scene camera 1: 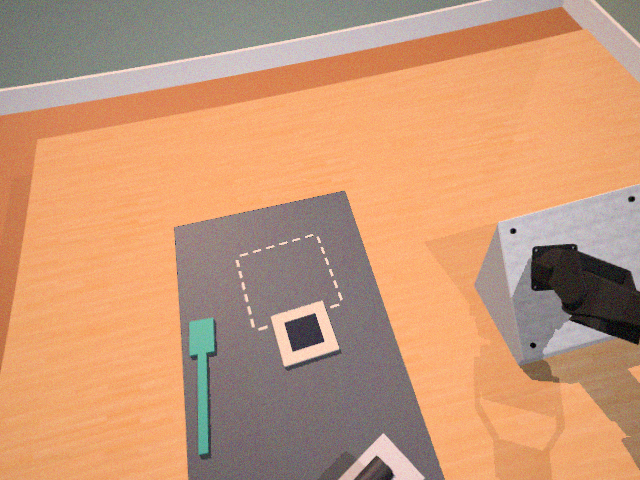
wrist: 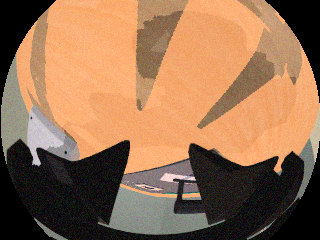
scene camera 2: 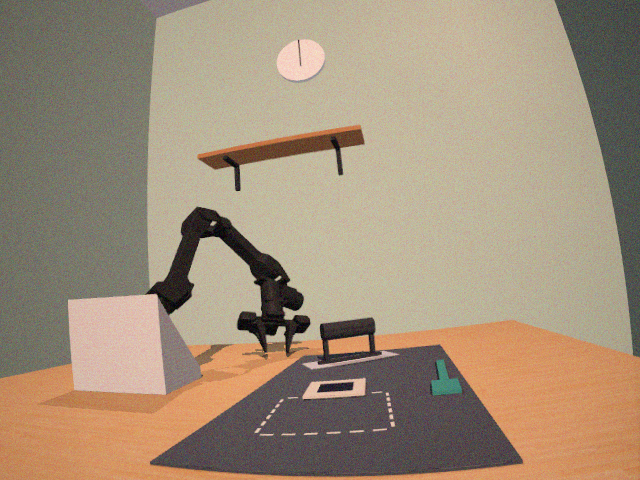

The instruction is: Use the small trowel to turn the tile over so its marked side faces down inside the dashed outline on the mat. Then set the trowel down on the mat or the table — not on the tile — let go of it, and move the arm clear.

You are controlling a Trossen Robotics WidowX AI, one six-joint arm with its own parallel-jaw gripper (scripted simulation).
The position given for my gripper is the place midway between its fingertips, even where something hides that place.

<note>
My gripper point(scene camera 2: 276, 352) is open, with nothing in its grasp. Also in view: a tile point(scene camera 1: 304, 333), a trowel point(scene camera 1: 201, 333) and a grey mat point(scene camera 1: 329, 410).
The tile shows as well in scene camera 2 point(scene camera 2: 355, 387). My gripper is seen too in the wrist view point(wrist: 159, 146). The grey mat shows as well in the wrist view point(wrist: 147, 177) and in scene camera 2 point(scene camera 2: 455, 429).
</note>
